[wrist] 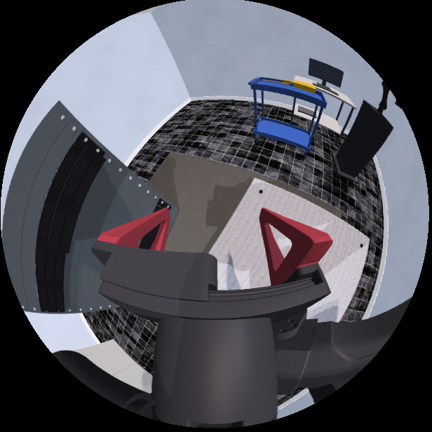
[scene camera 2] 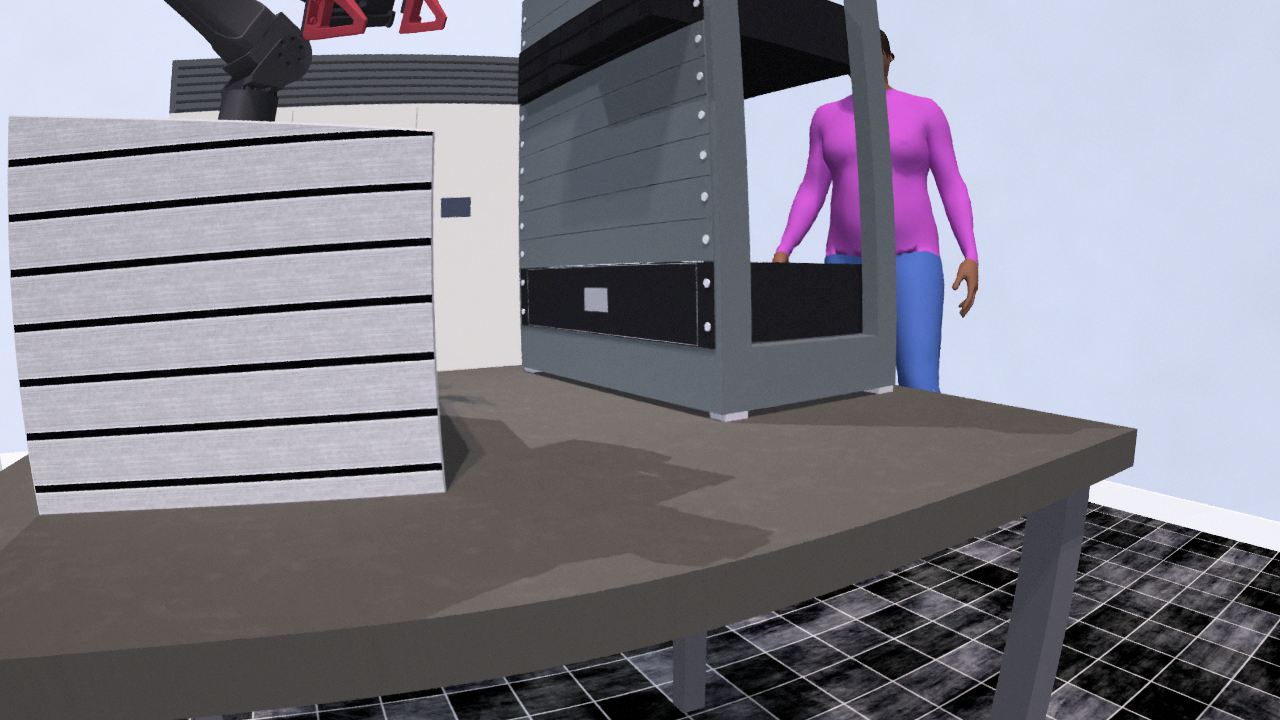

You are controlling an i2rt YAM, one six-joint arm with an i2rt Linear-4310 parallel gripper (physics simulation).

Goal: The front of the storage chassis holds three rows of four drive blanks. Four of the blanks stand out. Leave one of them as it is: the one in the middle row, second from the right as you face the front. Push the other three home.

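Places are measured from the arm's base along level axes (x ahead, y left, z up), in millimetres.
Pixels of known places: gripper, between the fingertips: [scene camera 2: 406,24].
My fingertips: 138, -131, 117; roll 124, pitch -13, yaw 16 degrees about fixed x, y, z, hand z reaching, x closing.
Observation:
Behind a point stands the place of what it marks, as x, y, z.
The storage chassis [scene camera 2: 617,44] {425, -78, 150} [wrist: 59,225] is a black band high in the grey rack. In the scene view its front is seen very obliquely and is partly cut off by the top edge. In the wrist view it curves down the left side, with faint lines between dark blanks. Which blanks stand out cannot be told in either view. My gripper [scene camera 2: 383,19] {138, -131, 117} [wrist: 214,212] is open and empty, with its red fingers wide apart. It is in the air in front of the rack, to the left of the chassis in the scene view, touching nothing.
The grey rack [scene camera 2: 729,223] {450, -227, -81} [wrist: 30,165] stands on the table [scene camera 2: 581,483] {207, -314, -282} [wrist: 195,185], with a lower black unit [scene camera 2: 554,295] {474, 145, -160}. A ribbed pale block [scene camera 2: 223,268] {-38, -229, -111} [wrist: 300,215] stands beside it. A person [scene camera 2: 881,179] stands behind the rack. A blue cart [wrist: 282,134] is farther off.

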